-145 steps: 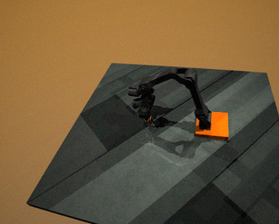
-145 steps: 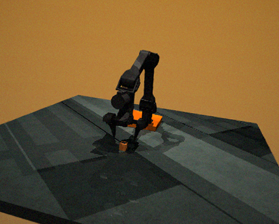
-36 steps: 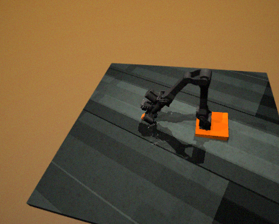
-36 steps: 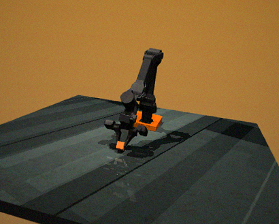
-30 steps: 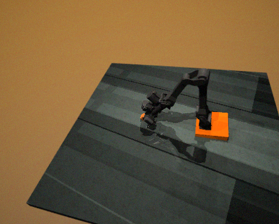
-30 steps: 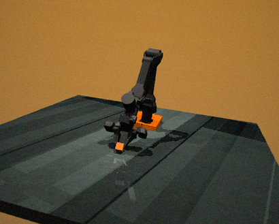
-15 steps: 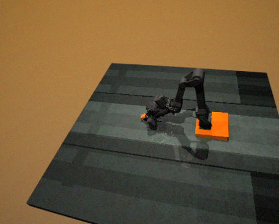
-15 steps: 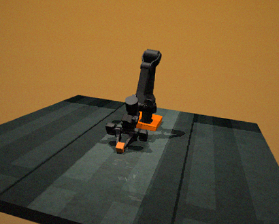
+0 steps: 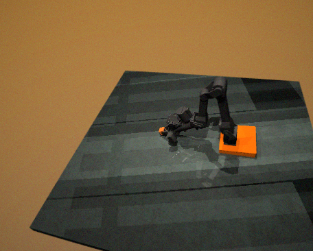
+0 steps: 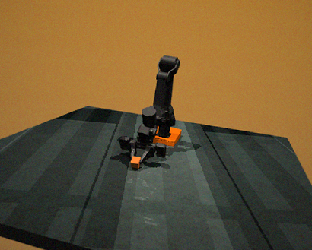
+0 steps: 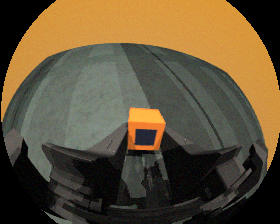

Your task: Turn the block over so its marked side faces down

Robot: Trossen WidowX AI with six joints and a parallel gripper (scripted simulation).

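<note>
The small orange block lies 10 mm behind my gripper tip.
</note>
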